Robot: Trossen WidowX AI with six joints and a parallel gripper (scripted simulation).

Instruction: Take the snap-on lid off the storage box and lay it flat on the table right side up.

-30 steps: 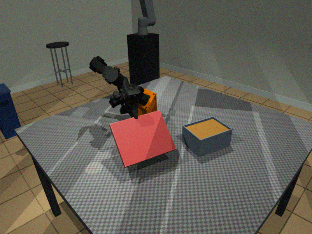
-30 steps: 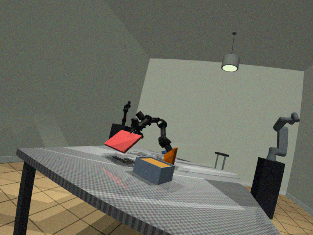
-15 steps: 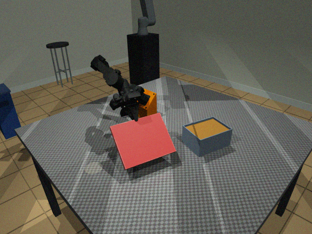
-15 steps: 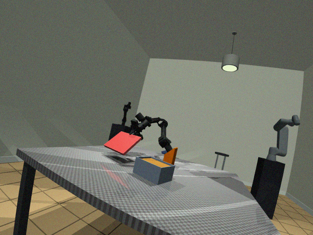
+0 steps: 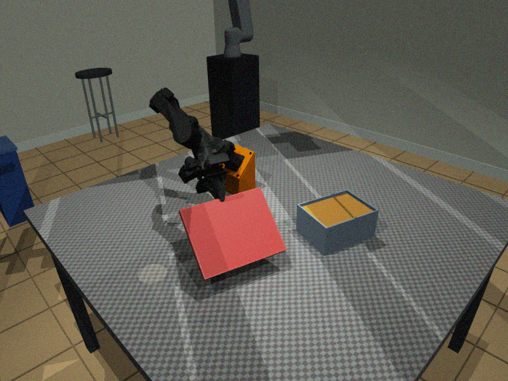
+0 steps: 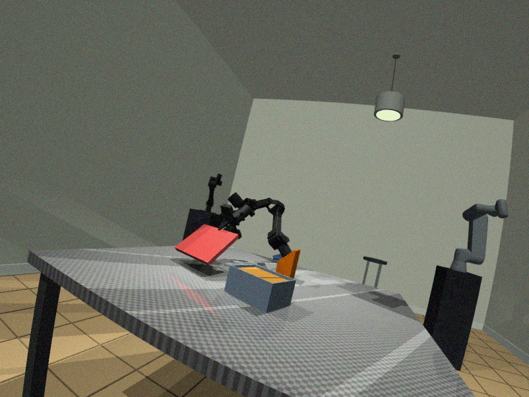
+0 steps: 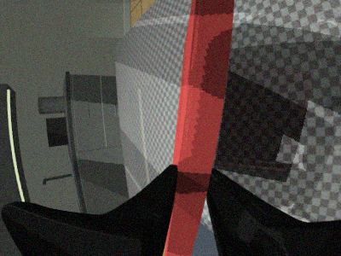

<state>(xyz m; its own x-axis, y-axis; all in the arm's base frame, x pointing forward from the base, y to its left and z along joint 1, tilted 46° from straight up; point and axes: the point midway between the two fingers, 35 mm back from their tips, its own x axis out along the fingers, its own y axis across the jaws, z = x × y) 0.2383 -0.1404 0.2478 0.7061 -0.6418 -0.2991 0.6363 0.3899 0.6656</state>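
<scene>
Now: the red lid 60 mm ahead of my gripper tip, 50 mm below it and 20 mm to the right of it. Also, from my gripper tip: blue-grey storage box 300 mm to the left, 170 mm ahead, 130 mm below.
</scene>
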